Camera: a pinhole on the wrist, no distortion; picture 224 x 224 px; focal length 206.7 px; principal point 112.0 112.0 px. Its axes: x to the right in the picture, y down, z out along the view. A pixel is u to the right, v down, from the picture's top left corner.
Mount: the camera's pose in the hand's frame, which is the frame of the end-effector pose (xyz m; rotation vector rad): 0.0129 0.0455 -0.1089 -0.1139 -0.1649 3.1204
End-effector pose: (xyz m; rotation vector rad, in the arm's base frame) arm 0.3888 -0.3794 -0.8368 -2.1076 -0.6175 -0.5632
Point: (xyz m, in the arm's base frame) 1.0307 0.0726 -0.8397
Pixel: outside the picture
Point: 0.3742 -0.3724 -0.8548
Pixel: 150 167
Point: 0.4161 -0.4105 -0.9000
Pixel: 159 48
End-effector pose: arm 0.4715 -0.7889 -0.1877 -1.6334 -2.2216 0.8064
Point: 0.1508 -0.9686 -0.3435
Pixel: 121 198
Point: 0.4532 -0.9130 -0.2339
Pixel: 217 153
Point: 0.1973 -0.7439 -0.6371
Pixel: 37 86
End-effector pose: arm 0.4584 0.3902 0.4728 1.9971 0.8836 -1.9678
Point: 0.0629 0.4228 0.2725
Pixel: outside the picture
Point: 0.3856 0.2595 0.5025
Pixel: 159 81
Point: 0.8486 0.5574 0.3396
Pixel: behind the camera
